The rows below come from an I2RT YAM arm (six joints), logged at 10 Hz.
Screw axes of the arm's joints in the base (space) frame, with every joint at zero. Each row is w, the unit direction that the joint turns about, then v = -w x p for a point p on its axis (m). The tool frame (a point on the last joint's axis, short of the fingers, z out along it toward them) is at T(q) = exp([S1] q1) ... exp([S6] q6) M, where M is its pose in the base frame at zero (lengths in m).
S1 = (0, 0, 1, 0, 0, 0)
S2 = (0, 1, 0, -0.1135, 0, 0.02)
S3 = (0, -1, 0, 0.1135, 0, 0.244)
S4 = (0, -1, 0, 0.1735, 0, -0.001)
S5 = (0, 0, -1, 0, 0.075, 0)
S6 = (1, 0, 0, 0, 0.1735, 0)
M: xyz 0.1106 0 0.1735 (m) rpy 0 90 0 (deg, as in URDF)
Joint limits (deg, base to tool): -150..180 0..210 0..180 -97..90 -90..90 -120..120
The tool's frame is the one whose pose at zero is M.
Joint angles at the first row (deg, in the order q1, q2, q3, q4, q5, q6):
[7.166 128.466 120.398 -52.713 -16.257 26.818]
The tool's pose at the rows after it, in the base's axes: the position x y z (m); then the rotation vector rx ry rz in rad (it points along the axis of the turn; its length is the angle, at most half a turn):
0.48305 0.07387 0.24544 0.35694 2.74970 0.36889
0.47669 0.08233 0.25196 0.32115 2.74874 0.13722
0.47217 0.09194 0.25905 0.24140 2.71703 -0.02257
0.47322 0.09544 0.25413 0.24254 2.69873 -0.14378
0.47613 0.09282 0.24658 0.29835 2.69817 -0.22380
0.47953 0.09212 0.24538 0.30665 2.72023 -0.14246
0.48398 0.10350 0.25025 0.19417 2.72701 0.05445
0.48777 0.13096 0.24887 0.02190 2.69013 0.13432
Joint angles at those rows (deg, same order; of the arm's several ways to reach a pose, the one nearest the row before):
[8.045 131.737 126.006 -61.005 -8.946 24.683]
[9.846 131.213 126.923 -63.738 0.643 23.049]
[11.571 130.344 126.919 -63.998 7.491 20.229]
[12.336 131.032 126.924 -63.904 12.760 20.118]
[12.196 132.499 127.841 -65.021 16.079 21.916]
[11.778 133.549 129.497 -65.654 12.495 22.397]
[12.382 134.349 131.724 -64.320 4.331 19.644]
[15.130 135.797 133.375 -61.327 1.439 15.727]

